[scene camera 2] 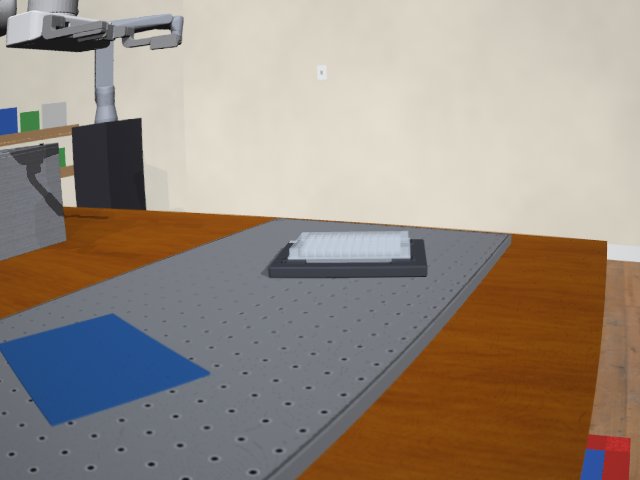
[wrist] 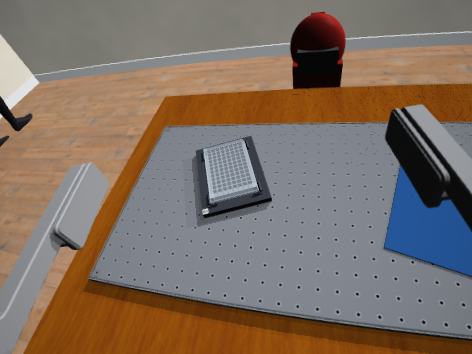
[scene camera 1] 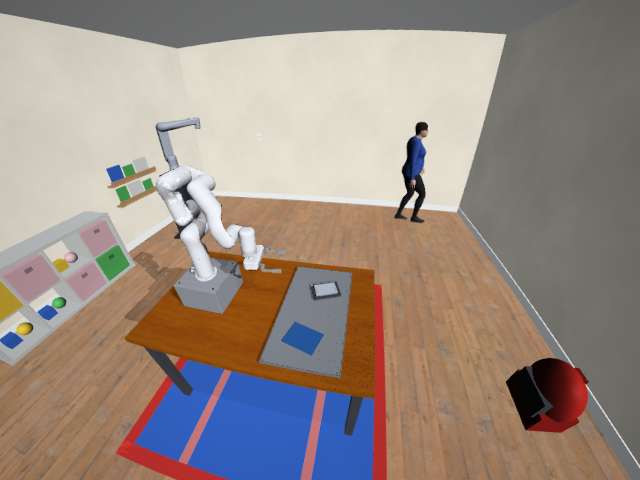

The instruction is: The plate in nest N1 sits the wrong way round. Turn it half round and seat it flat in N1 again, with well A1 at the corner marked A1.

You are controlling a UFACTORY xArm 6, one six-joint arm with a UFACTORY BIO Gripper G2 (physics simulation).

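Observation:
A clear, pale well plate (scene camera 1: 325, 289) (scene camera 2: 351, 245) (wrist: 231, 172) lies in the dark nest (scene camera 1: 326, 297) (scene camera 2: 346, 271) (wrist: 239, 202), near the far end of the grey board. It looks level. A small white mark (wrist: 205, 212) shows on one nest corner in the wrist view. The lettering and which plate corner is A1 are too small to read. My gripper (scene camera 1: 282, 261) (wrist: 252, 180) is wide open with nothing between its fingers. It is above the table on the robot's side of the board, well back from the plate; its fingers point across towards the board side.
The grey perforated board (scene camera 1: 297, 310) (scene camera 2: 206, 289) (wrist: 300, 225) carries the nest and a flat blue square (scene camera 1: 302, 338) (scene camera 2: 103, 366) (wrist: 430, 230). My arm stands on a grey metal block (scene camera 1: 206, 294). A person (scene camera 1: 415, 155) stands beyond the table.

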